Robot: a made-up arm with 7 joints. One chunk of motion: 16 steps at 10 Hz.
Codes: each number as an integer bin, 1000 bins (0 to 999) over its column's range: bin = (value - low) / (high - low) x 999, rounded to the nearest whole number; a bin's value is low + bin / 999 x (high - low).
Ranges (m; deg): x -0.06..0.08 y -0.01..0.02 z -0.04..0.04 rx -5..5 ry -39..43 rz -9..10
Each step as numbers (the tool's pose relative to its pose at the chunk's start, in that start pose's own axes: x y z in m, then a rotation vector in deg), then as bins.
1 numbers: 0.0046 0.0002 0.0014 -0.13 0.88 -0.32
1 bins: 461 340 517 487 486 456
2 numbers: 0.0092 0.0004 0.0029 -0.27 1.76 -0.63
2 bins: 494 346 536 473 497 440
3 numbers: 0.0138 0.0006 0.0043 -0.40 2.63 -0.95
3 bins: 527 353 553 460 507 423
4 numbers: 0.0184 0.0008 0.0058 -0.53 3.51 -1.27
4 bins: 559 360 572 447 518 406
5 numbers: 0.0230 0.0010 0.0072 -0.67 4.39 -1.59
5 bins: 592 366 589 433 529 390
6 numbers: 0.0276 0.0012 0.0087 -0.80 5.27 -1.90
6 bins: 625 373 608 420 539 373
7 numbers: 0.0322 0.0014 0.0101 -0.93 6.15 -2.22
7 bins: 658 380 626 407 550 356
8 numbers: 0.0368 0.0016 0.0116 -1.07 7.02 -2.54
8 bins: 691 386 644 393 561 340
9 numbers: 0.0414 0.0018 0.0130 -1.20 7.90 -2.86
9 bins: 724 393 662 380 571 323
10 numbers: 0.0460 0.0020 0.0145 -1.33 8.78 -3.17
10 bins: 756 400 681 367 582 307
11 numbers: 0.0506 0.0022 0.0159 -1.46 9.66 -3.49
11 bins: 789 406 698 354 593 290
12 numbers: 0.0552 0.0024 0.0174 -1.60 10.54 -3.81
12 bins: 822 413 717 340 604 273
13 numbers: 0.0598 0.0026 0.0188 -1.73 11.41 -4.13
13 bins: 855 420 734 327 614 256
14 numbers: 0.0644 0.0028 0.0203 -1.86 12.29 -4.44
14 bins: 888 426 753 314 625 240
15 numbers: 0.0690 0.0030 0.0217 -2.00 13.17 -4.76
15 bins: 921 433 770 300 636 223
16 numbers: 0.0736 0.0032 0.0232 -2.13 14.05 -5.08
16 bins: 953 440 789 287 646 206
